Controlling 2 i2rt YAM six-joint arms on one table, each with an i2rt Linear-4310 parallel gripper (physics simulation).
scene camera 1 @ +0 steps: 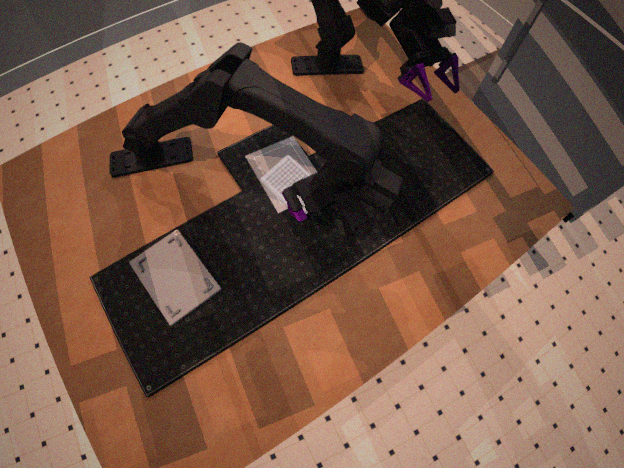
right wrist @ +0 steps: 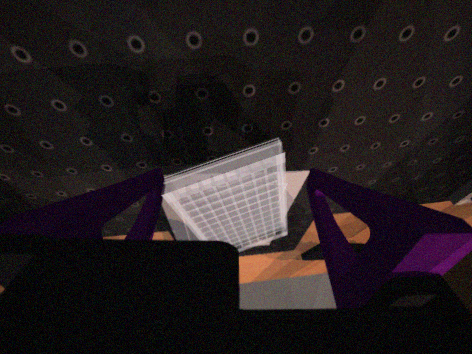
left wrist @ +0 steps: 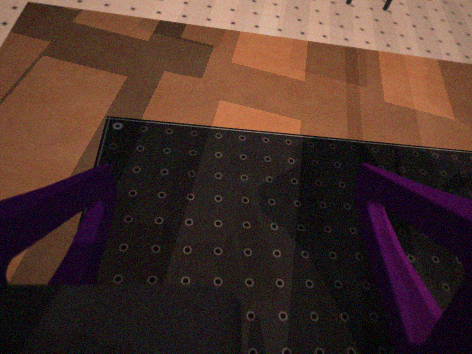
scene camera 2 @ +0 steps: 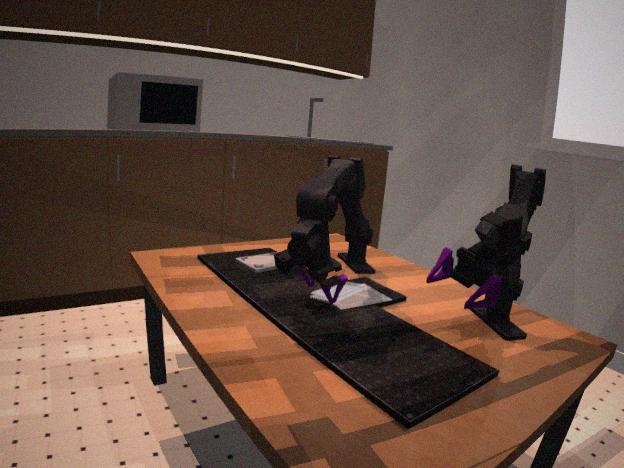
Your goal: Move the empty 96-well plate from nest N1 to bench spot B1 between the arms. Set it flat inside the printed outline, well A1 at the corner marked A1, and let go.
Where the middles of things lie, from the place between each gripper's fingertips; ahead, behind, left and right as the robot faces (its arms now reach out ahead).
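Scene:
The well plate (scene camera 1: 285, 173) is sitting 60 mm behind my right hand.
As for my left hand, the well plate is 140 mm below it, 70 mm behind it and 350 mm to the right of it.

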